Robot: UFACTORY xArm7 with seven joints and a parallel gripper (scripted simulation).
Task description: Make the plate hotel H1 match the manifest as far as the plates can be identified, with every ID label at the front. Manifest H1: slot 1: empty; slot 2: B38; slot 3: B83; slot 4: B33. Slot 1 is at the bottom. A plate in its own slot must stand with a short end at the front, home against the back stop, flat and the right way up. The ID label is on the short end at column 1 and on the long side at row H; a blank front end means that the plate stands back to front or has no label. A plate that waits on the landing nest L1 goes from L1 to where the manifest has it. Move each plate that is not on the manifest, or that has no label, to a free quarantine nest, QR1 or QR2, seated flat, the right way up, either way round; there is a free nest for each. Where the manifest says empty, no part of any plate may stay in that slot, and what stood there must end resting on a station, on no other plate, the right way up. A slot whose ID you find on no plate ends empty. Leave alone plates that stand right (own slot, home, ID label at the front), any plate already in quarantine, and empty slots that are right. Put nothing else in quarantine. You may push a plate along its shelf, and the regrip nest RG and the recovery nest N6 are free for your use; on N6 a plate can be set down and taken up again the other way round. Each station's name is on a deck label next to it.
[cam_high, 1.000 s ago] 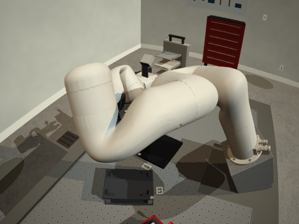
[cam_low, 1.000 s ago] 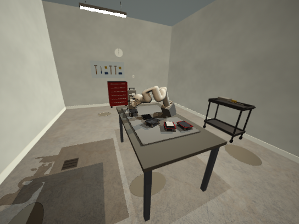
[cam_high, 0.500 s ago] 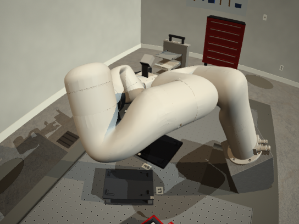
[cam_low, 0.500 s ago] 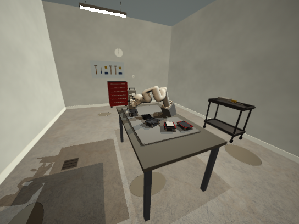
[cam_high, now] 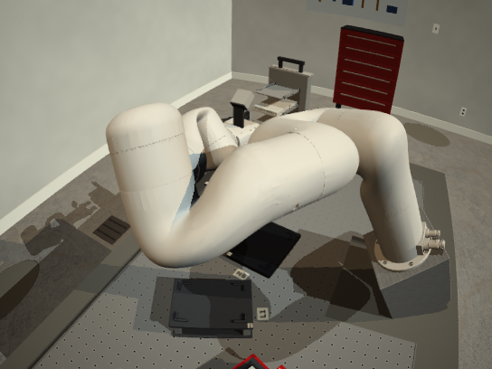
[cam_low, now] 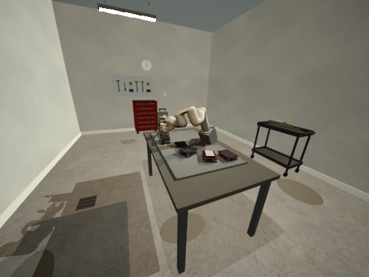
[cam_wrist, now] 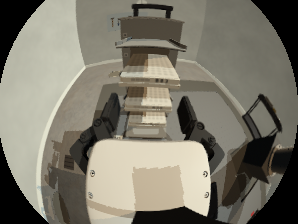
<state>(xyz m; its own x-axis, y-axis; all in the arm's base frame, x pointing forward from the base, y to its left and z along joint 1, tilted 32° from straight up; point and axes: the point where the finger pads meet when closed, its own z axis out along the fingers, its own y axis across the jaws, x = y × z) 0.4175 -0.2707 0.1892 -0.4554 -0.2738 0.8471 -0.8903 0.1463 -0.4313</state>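
The regrip nest RG is 10 cm to the left of my hand and 15 cm below it. Also, from my hand: plate hotel H1 (17 cm to the right, 4 cm below); black nest N6 (18 cm behind, 23 cm to the left, 20 cm below); landing nest L1 (20 cm behind, 46 cm to the left, 16 cm below).
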